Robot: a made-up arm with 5 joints.
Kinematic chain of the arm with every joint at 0, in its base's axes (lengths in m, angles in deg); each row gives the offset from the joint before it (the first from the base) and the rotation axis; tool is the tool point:
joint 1: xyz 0 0 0.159 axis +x
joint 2: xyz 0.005 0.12 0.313 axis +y
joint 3: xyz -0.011 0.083 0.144 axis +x
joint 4: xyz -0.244 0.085 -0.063 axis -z
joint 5: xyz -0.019 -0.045 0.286 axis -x
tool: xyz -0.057 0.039 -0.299
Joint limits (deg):
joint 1: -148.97..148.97
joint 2: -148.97..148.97
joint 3: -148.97..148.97
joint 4: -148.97..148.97
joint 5: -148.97..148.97
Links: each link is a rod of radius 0.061 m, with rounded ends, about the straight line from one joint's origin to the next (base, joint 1, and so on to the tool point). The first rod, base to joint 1, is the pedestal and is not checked.
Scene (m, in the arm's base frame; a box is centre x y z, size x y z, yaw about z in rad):
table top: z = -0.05
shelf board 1: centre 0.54 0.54 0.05 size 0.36 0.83 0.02 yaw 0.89
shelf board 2: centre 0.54 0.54 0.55 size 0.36 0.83 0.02 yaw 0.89
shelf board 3: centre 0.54 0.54 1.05 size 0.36 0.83 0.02 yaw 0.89
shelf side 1: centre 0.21 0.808 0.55 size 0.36 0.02 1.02 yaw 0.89
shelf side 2: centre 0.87 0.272 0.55 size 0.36 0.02 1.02 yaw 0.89
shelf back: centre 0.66 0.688 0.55 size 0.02 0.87 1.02 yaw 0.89
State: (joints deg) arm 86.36 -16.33 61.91 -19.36 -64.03
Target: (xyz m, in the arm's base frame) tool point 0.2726 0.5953 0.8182
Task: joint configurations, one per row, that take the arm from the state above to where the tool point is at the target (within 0.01 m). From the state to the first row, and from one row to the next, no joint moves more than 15 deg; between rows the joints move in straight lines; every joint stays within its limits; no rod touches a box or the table.
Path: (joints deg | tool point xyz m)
1: 71.53 -5.70 58.59 -14.90 -65.08 | -0.4305 -0.6246 0.6273
2: 56.70 4.92 55.27 -10.44 -66.13 | -0.3266 -0.5400 0.8335
3: 41.87 15.55 51.96 -5.98 -67.17 | -0.2081 -0.3698 1.0039
4: 27.04 26.17 48.64 -1.52 -68.22 | -0.0820 -0.1338 1.1027
5: 12.22 36.80 45.32 2.94 -69.27 | 0.0448 0.1333 1.1059
6: -2.61 47.43 42.00 7.40 -70.32 | 0.1651 0.3900 1.0071
7: -17.44 58.05 38.69 11.86 -71.36 | 0.2726 0.5953 0.8182

